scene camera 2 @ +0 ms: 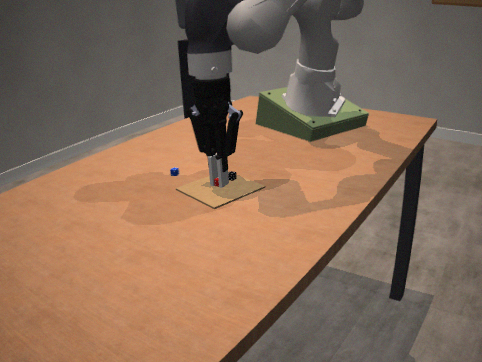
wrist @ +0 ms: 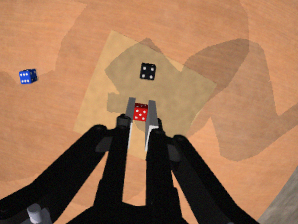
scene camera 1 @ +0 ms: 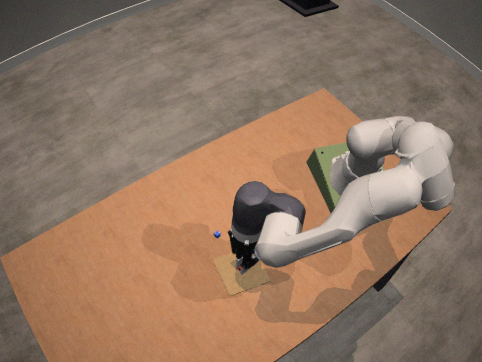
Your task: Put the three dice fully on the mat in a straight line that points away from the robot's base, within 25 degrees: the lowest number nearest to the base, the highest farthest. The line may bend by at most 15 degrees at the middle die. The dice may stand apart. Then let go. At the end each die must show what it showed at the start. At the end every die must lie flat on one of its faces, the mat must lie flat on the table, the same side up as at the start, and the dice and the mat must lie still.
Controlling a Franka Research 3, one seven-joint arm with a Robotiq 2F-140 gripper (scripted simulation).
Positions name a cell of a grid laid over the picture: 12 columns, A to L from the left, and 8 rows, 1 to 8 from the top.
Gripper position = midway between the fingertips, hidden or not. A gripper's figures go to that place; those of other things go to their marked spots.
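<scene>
Distance of my gripper (scene camera 2: F5) is 0.95 m from the lens; a tan mat (scene camera 2: E5) lies 0.94 m from the lens.
</scene>
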